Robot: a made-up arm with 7 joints.
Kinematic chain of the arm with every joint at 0, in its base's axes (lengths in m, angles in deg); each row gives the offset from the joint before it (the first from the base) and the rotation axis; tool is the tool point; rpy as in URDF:
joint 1: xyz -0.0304 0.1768 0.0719 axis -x
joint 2: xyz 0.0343 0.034 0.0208 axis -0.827 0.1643 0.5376
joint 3: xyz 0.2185 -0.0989 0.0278 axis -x
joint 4: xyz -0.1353 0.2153 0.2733 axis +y
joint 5: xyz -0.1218 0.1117 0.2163 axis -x
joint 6: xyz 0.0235 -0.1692 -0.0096 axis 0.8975 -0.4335 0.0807
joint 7: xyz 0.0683 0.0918 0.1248 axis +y
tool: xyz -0.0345 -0.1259 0.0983 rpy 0 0 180
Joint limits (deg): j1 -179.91..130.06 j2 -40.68..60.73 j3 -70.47..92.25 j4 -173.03..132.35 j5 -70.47..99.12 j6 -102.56..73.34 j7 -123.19..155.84
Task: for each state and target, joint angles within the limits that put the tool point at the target. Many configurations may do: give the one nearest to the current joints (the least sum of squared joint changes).
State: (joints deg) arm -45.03 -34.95 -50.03 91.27 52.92 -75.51 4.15
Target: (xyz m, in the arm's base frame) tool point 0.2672 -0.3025 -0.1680
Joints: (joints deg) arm -73.83 -36.17 -55.45 93.07 42.53 -63.91 6.73
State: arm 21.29 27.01 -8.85 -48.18 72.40 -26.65 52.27
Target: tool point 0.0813 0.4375 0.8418
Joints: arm 6.25 17.54 -30.85 -21.16 70.10 -41.49 58.72
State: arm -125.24 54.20 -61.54 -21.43 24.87 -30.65 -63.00
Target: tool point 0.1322 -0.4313 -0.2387
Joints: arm -117.84 60.73 -68.64 -23.68 0.89 -29.54 -76.56
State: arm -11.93 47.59 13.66 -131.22 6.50 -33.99 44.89
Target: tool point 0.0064 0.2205 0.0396
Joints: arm -18.68 39.74 0.16 -173.03 -18.74 -19.01 31.90
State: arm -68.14 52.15 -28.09 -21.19 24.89 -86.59 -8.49
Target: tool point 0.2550 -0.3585 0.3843
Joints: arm -75.84 44.71 -57.64 -2.90 26.65 -101.19 3.70
